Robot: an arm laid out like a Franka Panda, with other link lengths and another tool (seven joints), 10 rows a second.
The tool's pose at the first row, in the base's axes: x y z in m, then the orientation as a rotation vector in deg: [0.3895 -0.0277 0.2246 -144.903 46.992 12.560]
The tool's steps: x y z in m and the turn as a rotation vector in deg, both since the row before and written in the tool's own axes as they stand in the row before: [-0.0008 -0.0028 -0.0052 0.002 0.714 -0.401]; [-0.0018 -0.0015 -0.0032 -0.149 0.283 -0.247]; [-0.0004 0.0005 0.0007 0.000 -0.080 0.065]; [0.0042 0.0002 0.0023 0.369 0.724 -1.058]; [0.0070 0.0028 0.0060 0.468 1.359 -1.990]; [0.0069 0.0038 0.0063 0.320 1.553 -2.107]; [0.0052 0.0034 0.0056 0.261 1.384 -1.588]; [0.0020 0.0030 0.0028 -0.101 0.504 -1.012]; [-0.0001 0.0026 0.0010 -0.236 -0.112 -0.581]
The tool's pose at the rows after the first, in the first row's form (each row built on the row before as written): [0.3905 -0.0278 0.2305 -145.261 46.752 11.536]; [0.3899 -0.0273 0.2344 -145.573 46.558 11.169]; [0.3893 -0.0271 0.2337 -145.526 46.611 11.290]; [0.3926 -0.0283 0.2305 -145.767 45.489 9.874]; [0.3969 -0.0311 0.2223 -146.384 43.391 7.315]; [0.4010 -0.0344 0.2137 -147.166 41.216 4.531]; [0.4041 -0.0369 0.2064 -147.735 39.639 2.149]; [0.4047 -0.0389 0.2023 -148.261 38.529 1.211]; [0.4035 -0.0404 0.2003 -148.658 37.771 1.251]
